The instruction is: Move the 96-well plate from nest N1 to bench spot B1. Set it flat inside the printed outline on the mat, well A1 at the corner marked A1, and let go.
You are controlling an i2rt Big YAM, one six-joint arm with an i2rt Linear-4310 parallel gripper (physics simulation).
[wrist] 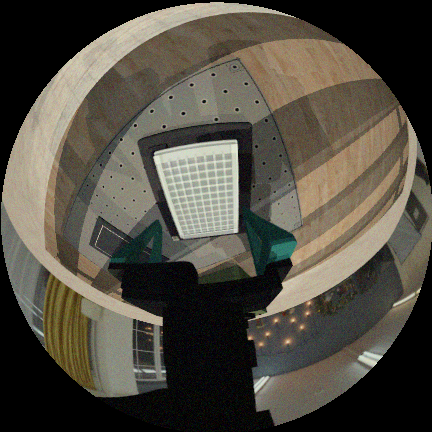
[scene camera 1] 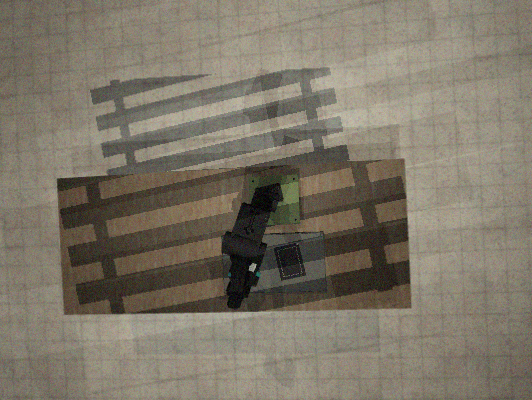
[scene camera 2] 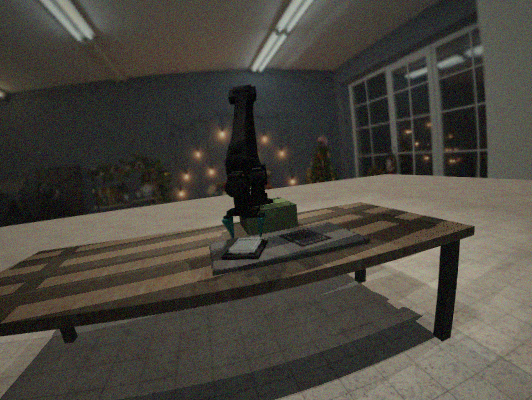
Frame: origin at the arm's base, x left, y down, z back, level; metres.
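Where they show: gripper, between the fingertips: [wrist: 199, 216] [scene camera 2: 246, 237]; arm's base, origin of its link: [scene camera 1: 269, 194] [scene camera 2: 259, 203].
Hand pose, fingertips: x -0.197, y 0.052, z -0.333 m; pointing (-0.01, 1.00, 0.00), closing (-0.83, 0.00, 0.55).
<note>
Things, the pixels of their top centre, and the offset from my fingertips. "pt": a spot on its surface instead. Level surfaces: height alone.
- white 96-well plate, centre of its top: [wrist: 202, 200] [scene camera 2: 245, 243] dx -0.009, dy +0.017, dz -0.005 m
- black nest, a spot on its surface: [wrist: 246, 137] [scene camera 2: 224, 254] pt dx -0.091, dy +0.031, dz -0.026 m
- grey mat, height of its surface: dy +0.043 m
- dark pad with a thin light outline, a spot on its surface: [wrist: 114, 240] pt dx +0.192, dy +0.041, dz -0.051 m
- wooden table, height of its surface: dy +0.056 m
- small light tag, a spot on its surface: [wrist: 175, 238] pt dx +0.080, dy +0.031, dz +0.026 m
The white 96-well plate [scene camera 2: 248, 244] [wrist: 200, 192] sits flat in the black nest [scene camera 2: 226, 256] [wrist: 246, 137] on the grey mat [scene camera 1: 315, 285] [scene camera 2: 350, 237] [wrist: 204, 110]. In scene camera 1 the arm mostly hides it. My gripper [scene camera 1: 244, 274] [scene camera 2: 247, 235] [wrist: 199, 216] is open and empty, above the plate. In the wrist view its teal fingers stand on either side of the plate's near short end. The dark pad with a thin light outline [scene camera 1: 290, 261] [scene camera 2: 306, 236] [wrist: 114, 240] lies on the mat beside the nest. Its A1 marking cannot be read.
A green block [scene camera 1: 287, 212] [scene camera 2: 280, 216] stands behind the mat, by the arm's base. The wooden table [scene camera 1: 150, 250] [scene camera 2: 125, 270] carries the mat and block. A small light tag [wrist: 175, 238] lies by the nest's near left corner. Striped shadows cross the table and mat.
</note>
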